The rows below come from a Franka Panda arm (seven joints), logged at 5 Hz.
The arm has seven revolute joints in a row. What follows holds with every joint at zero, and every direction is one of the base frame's.
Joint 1 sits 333 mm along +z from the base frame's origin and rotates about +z.
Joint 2 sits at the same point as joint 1 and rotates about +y.
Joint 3 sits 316 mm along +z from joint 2 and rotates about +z.
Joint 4 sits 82.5 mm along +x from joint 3 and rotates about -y.
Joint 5 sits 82.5 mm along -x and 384 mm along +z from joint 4 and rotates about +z.
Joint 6 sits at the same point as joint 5 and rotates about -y.
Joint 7 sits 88 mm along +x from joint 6 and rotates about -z.
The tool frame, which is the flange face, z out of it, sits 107 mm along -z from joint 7; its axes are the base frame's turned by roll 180, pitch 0 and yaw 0 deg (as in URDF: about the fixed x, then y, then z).
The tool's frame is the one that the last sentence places.
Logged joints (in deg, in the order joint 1, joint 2, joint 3, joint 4, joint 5, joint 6, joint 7), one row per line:
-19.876, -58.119, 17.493, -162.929, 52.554, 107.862, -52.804
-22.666, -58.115, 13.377, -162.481, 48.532, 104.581, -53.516
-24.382, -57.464, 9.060, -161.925, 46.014, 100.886, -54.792
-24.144, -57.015, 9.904, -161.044, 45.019, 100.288, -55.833
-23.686, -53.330, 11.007, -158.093, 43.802, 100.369, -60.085
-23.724, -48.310, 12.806, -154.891, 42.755, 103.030, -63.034
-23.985, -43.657, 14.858, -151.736, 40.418, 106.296, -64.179
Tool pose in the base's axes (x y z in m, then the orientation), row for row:
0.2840, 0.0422, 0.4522, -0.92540, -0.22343, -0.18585, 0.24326
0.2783, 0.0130, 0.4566, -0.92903, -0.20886, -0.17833, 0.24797
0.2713, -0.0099, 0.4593, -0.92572, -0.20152, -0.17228, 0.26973
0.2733, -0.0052, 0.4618, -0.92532, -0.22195, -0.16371, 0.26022
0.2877, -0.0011, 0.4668, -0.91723, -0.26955, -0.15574, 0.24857
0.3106, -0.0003, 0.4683, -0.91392, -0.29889, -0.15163, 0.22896
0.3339, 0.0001, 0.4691, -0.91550, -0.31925, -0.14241, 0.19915
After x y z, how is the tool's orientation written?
As a quaternion, x y z w.
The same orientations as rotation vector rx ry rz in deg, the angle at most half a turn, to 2 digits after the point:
-144.87, -34.98, -29.09
-145.08, -32.62, -27.85
-142.96, -31.12, -26.60
-143.59, -34.44, -25.40
-143.19, -42.08, -24.31
-144.14, -47.14, -23.91
-146.70, -51.16, -22.82

